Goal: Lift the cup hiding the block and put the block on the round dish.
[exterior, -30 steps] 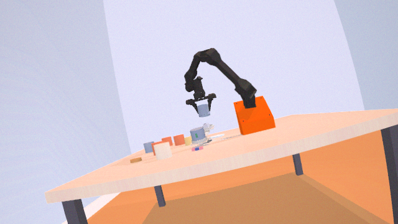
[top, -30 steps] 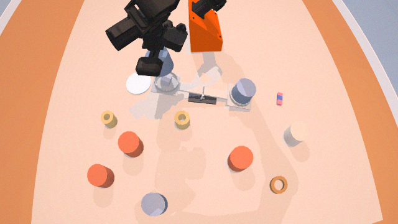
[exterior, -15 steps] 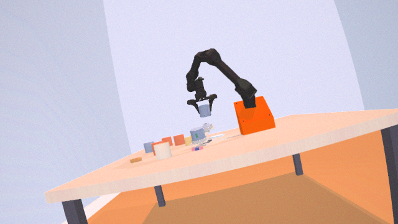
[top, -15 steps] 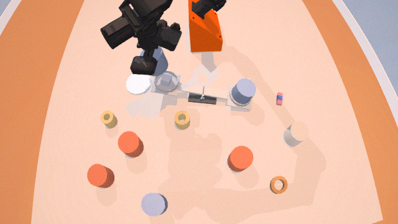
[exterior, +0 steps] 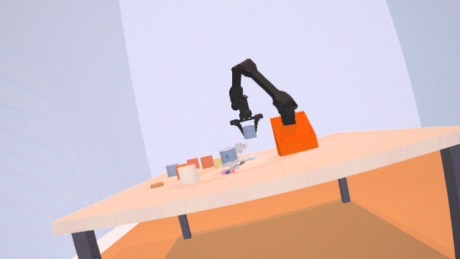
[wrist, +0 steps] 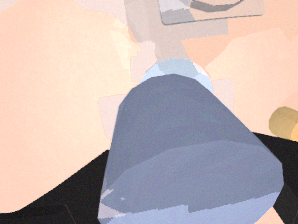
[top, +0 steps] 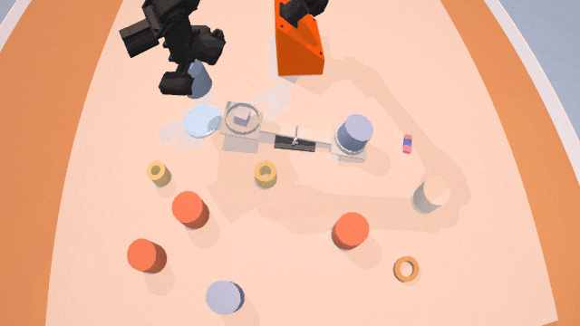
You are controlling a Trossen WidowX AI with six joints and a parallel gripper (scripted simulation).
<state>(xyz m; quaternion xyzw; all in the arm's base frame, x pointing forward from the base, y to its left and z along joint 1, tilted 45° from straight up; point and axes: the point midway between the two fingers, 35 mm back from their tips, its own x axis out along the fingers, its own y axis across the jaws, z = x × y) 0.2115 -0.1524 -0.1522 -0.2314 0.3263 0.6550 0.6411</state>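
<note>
The pale lilac block is 7 cm ahead of my gripper tip, 11 cm to the left of it and 5 cm below it. From my gripper tip the other things lie so: white round dish (3 cm ahead, 1 cm to the right, 13 cm below); balance (8 cm ahead, 24 cm to the left, 9 cm below); grey-blue cup (10 cm ahead, 39 cm to the left, 7 cm below).
</note>
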